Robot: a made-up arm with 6 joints. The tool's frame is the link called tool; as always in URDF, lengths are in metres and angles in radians. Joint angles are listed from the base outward. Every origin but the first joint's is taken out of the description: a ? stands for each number. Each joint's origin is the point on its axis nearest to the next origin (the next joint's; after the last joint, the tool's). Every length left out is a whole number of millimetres.
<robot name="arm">
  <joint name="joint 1" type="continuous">
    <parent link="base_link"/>
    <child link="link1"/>
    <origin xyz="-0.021 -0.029 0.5"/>
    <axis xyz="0 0 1"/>
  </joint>
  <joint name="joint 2" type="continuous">
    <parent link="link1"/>
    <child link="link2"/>
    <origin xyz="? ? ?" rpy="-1.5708 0 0"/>
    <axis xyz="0 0 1"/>
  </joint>
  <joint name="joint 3" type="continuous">
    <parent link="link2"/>
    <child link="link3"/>
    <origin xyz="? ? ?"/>
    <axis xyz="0 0 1"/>
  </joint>
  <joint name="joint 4" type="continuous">
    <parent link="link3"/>
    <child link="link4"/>
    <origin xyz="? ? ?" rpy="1.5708 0 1.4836"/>
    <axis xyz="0 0 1"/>
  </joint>
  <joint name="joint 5" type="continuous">
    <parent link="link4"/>
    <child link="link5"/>
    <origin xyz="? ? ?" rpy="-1.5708 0 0"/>
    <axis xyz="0 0 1"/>
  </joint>
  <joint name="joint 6" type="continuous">
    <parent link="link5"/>
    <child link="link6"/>
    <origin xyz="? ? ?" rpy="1.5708 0 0"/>
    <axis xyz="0 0 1"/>
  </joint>
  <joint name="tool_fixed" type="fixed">
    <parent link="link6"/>
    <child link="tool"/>
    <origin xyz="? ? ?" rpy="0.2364 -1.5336 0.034"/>
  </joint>
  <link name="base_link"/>
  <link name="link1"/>
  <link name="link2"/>
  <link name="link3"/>
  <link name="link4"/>
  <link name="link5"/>
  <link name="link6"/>
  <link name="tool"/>
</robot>
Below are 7 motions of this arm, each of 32 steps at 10 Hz.
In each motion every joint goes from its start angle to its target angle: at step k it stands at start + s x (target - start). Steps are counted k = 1, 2, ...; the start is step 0. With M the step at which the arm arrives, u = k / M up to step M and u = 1 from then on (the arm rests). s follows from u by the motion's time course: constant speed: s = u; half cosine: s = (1 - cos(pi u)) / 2; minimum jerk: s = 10 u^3 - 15 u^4 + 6 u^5.
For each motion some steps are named. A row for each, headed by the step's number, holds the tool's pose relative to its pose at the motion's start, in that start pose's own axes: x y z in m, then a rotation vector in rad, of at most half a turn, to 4 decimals.
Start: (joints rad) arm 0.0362 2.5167 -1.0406 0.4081 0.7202 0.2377
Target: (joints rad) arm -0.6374 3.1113 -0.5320 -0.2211 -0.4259 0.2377
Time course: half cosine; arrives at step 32
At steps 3, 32:
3: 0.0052 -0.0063 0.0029 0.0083 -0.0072 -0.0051
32: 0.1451 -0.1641 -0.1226 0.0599 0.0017 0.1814

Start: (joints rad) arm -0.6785 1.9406 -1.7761 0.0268 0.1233 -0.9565
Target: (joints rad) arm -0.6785 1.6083 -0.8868 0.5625 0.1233 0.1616
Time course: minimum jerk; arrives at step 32
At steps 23, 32:
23: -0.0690 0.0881 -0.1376 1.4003 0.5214 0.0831
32: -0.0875 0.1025 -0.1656 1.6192 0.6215 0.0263

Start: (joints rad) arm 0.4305 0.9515 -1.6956 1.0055 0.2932 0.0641
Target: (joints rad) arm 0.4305 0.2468 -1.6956 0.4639 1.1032 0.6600
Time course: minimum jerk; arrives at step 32
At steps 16, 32:
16: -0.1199 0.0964 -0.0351 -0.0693 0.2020 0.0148
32: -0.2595 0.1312 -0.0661 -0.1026 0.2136 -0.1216

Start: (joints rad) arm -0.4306 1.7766 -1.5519 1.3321 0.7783 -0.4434
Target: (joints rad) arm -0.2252 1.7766 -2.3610 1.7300 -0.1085 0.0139
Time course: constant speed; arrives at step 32
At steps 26, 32:
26: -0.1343 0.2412 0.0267 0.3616 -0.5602 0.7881
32: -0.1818 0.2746 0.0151 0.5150 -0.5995 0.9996

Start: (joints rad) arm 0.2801 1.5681 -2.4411 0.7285 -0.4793 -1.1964
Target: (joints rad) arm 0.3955 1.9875 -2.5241 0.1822 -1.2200 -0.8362
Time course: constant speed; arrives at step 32
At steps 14, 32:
14: -0.0166 0.0206 -0.0653 -0.0328 -0.1762 -0.0906
32: -0.0744 0.0625 -0.1368 -0.0007 -0.4817 -0.0458

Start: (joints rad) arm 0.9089 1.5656 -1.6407 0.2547 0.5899 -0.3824
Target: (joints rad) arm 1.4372 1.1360 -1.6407 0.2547 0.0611 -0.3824
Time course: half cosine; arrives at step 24
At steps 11, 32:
11: -0.1006 0.0896 0.0435 -0.0731 -0.3800 0.2174
32: -0.2700 0.1402 0.0668 -0.0133 -0.8585 0.5387

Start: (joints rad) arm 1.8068 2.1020 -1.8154 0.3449 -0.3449 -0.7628
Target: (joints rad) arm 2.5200 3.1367 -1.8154 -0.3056 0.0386 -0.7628
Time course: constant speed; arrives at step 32
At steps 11, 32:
11: -0.0439 0.1699 -0.1912 -0.2805 0.3586 0.4369
32: -0.3600 0.2732 -0.5105 -1.0601 0.8488 1.2763

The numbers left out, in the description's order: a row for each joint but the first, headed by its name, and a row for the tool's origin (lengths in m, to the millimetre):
joint 2: -0.014 0.006 0
joint 3: -0.23 -0.007 0
joint 4: 0.312 -0.05 0
joint 5: 0.007 0.011 0
joint 6: 0 -0.104 0
tool: -0.02 0.018 0

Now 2 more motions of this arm.
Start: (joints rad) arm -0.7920 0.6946 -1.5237 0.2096 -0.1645 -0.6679
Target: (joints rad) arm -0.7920 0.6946 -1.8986 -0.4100 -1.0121 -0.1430
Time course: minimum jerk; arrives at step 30
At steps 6, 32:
6: -0.0008 -0.0030 0.0133 -0.0029 -0.0694 -0.0164
32: -0.0987 -0.0089 0.1875 -0.0998 -1.2138 0.1557

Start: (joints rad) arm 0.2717 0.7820 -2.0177 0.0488 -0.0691 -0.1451
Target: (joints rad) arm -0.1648 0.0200 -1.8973 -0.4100 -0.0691 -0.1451
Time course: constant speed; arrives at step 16
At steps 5, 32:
5: -0.0604 0.0483 0.0892 -0.2779 -0.2017 0.0095
32: -0.2470 0.2148 0.1778 -0.8853 -0.6486 0.0261

